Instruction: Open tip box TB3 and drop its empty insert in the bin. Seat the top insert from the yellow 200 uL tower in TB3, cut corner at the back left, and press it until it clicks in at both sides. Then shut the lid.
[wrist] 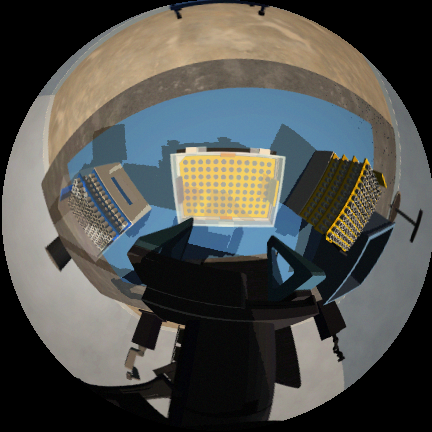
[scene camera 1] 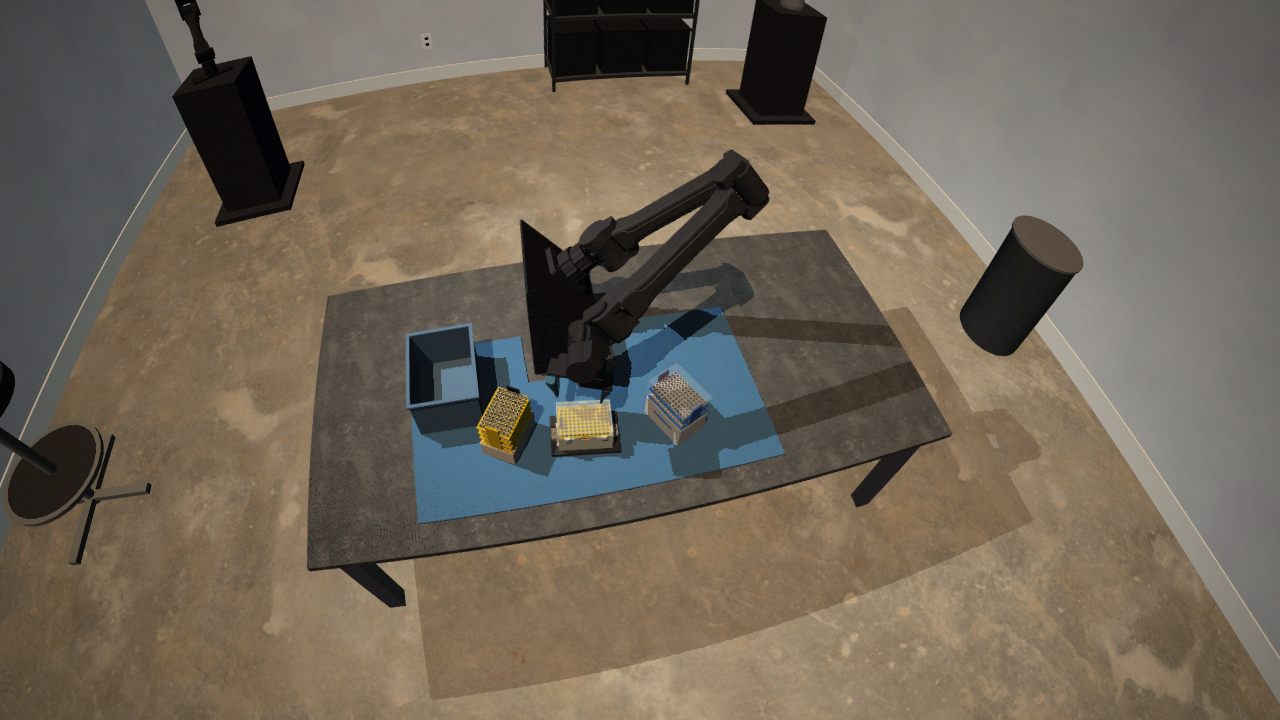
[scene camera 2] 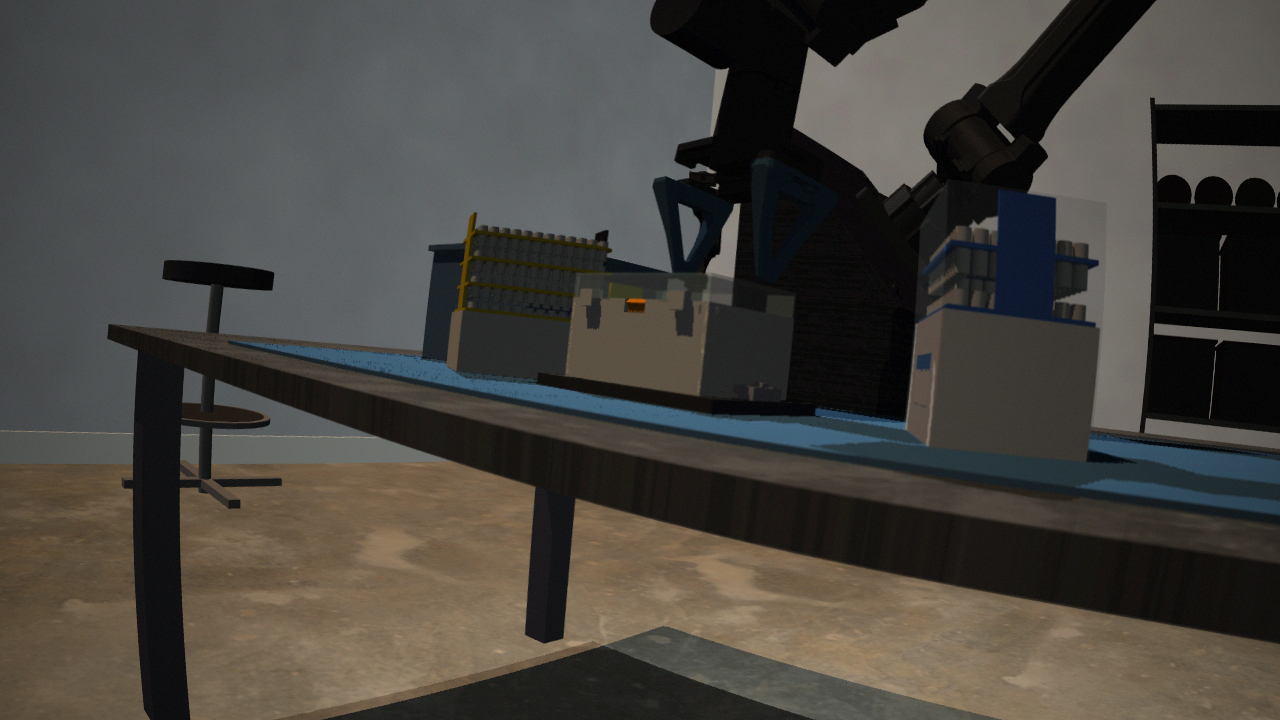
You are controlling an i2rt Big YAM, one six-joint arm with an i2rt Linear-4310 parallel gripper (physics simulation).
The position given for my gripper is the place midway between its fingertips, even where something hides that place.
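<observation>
My gripper (scene camera 2: pixel 720 280) open, holding nothing; visible too in the wrist view (wrist: pixel 232 230) and scene camera 1 (scene camera 1: pixel 579 398). Tip box TB3 (scene camera 1: pixel 576 421), also in the wrist view (wrist: pixel 218 186). Blue bin (scene camera 2: pixel 443 299), wrist view as well (wrist: pixel 343 273).
</observation>
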